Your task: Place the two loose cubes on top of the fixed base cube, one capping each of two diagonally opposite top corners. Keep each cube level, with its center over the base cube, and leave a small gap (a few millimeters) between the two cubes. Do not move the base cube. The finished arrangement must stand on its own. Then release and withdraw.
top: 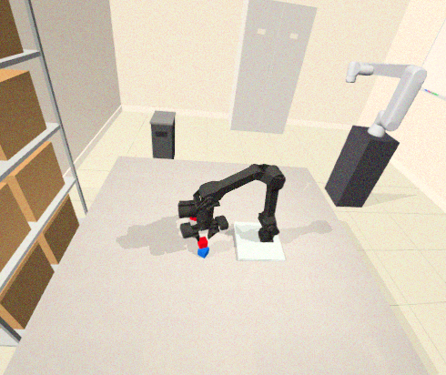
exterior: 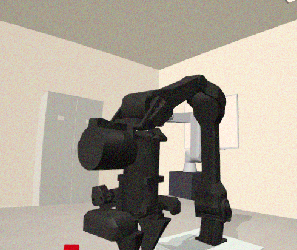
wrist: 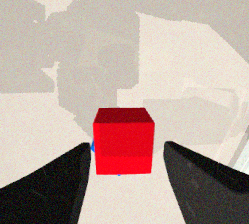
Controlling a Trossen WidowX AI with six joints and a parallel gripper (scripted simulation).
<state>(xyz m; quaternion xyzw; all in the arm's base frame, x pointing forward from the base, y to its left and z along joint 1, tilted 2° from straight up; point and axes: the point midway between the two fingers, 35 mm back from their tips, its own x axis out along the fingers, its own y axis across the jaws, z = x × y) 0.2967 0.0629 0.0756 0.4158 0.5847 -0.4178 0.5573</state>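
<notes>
My gripper tip is now 2 cm to the right of the blue base cube and 5 cm above it.
</notes>
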